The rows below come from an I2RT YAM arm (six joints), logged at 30 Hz.
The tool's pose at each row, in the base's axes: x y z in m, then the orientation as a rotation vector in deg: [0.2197 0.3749 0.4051 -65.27 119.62 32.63]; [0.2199 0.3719 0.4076 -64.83 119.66 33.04]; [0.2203 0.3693 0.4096 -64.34 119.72 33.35]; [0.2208 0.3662 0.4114 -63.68 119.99 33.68]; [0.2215 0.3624 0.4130 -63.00 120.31 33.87]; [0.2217 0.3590 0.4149 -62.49 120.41 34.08]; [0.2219 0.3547 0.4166 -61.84 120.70 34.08]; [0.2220 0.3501 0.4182 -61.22 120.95 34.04]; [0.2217 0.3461 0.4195 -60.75 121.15 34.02]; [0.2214 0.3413 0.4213 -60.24 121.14 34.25]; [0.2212 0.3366 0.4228 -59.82 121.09 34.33]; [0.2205 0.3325 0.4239 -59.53 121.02 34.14]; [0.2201 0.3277 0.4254 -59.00 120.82 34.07]
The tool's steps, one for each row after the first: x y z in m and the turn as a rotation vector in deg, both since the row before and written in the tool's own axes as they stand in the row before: [-0.0003 -0.0016 -0.0036 -0.11 -0.25 0.38]; [-0.0002 -0.0016 -0.0029 -0.02 -0.24 0.39]; [0.0001 -0.0019 -0.0031 0.01 -0.15 0.59]; [0.0006 -0.0025 -0.0033 0.11 -0.09 0.58]; [0.0003 -0.0019 -0.0034 0.05 -0.19 0.39]; [0.0009 -0.0024 -0.0039 0.24 -0.06 0.49]; [0.0011 -0.0025 -0.0040 0.25 -0.07 0.44]; [0.0012 -0.0019 -0.0036 0.18 -0.05 0.35]; [0.0012 -0.0023 -0.0044 0.04 -0.28 0.35]; [0.0013 -0.0024 -0.0041 0.12 -0.24 0.23]; [0.0015 -0.0017 -0.0037 0.26 -0.16 0.07]; [0.0014 -0.0023 -0.0043 0.28 -0.39 0.18]
